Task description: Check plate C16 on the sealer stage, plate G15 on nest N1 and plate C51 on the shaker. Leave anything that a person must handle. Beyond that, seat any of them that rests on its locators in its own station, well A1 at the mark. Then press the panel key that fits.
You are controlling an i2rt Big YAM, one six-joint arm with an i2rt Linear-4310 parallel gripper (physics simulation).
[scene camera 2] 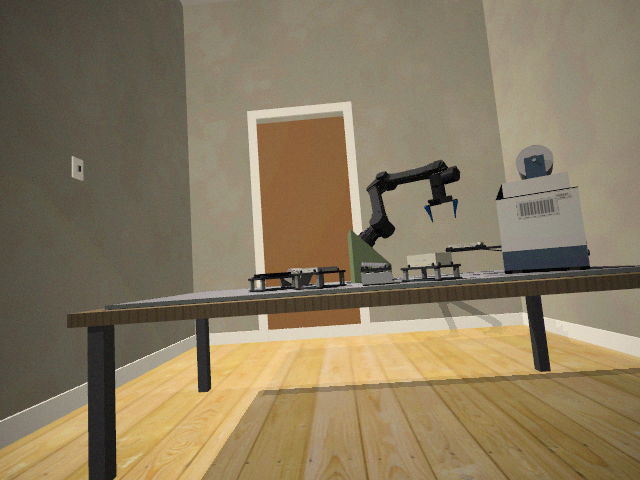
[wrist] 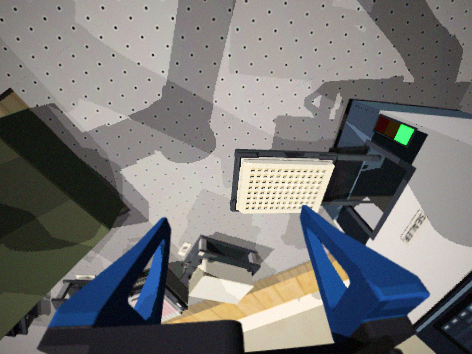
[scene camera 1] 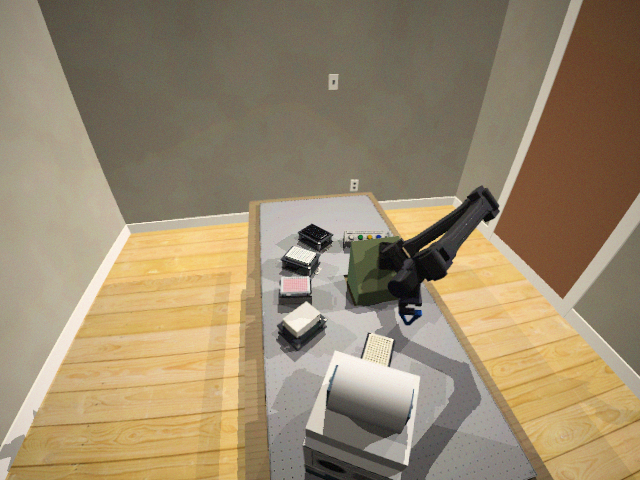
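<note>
A cream plate (scene camera 1: pixel 378 349) (scene camera 2: pixel 465 245) (wrist: pixel 285 187) lies on the dark stage (wrist: pixel 237 180) of the sealer (scene camera 1: pixel 361 449) (scene camera 2: pixel 542 227). I cannot tell how it sits on the locators. A tall cream block (scene camera 1: pixel 302 319) (scene camera 2: pixel 429 259) (wrist: pixel 220 287) stands on a dark post nest. A pink plate (scene camera 1: pixel 295 285) sits on a solid grey base. A white plate (scene camera 1: pixel 300 255) and a black plate (scene camera 1: pixel 315 233) sit on farther stations. Plate numbers and station names are unreadable. My gripper (scene camera 1: pixel 410 317) (scene camera 2: pixel 443 219) (wrist: pixel 234 217) is open and empty, high above the table, near the sealer stage.
The key panel (scene camera 1: pixel 366 237) has white, green, amber and blue keys, beyond the green wedge (scene camera 1: pixel 369 273) (scene camera 2: pixel 361 263) by the arm's base. The sealer carries a large roll (scene camera 1: pixel 371 395) and shows a lit green lamp (wrist: pixel 404 134).
</note>
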